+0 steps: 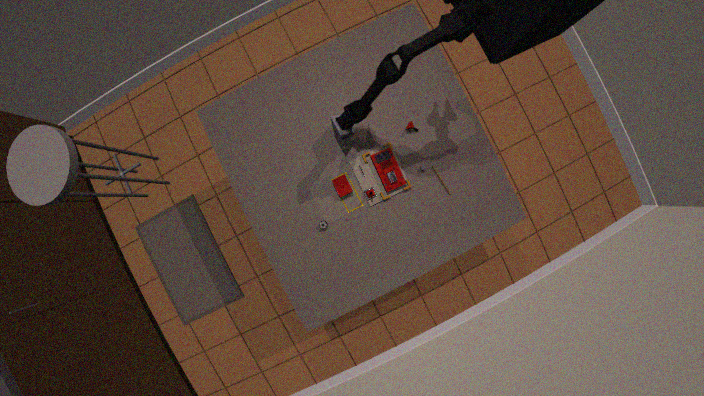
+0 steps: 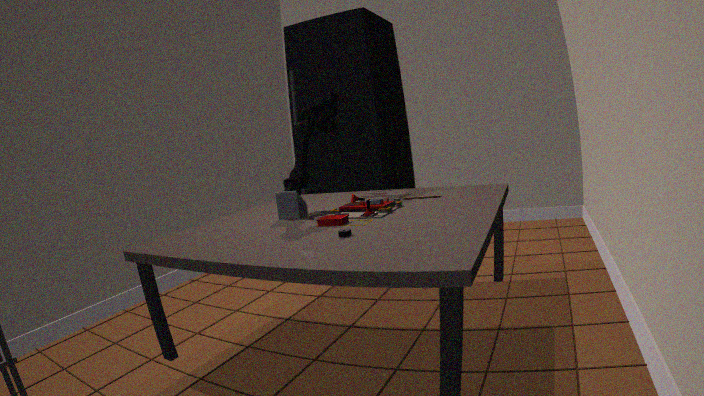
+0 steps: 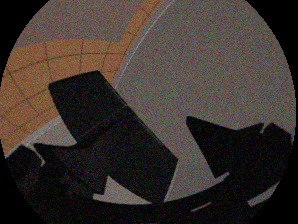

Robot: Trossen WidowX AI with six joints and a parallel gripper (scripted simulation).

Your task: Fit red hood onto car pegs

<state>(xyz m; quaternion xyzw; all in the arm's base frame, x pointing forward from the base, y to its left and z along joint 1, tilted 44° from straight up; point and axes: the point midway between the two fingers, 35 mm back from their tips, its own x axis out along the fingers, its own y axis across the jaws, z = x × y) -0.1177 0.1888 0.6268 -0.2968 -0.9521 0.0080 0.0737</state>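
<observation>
The red hood is 740 mm to the right of my gripper tip, 400 mm ahead of it and 370 mm below it. Also, from my gripper tip: jig 530 mm to the right, 450 mm ahead, 380 mm below; then thin rod 620 mm ahead, 380 mm below, 290 mm to the right; then dark tyre 920 mm to the right, 520 mm ahead, 380 mm below.
</observation>
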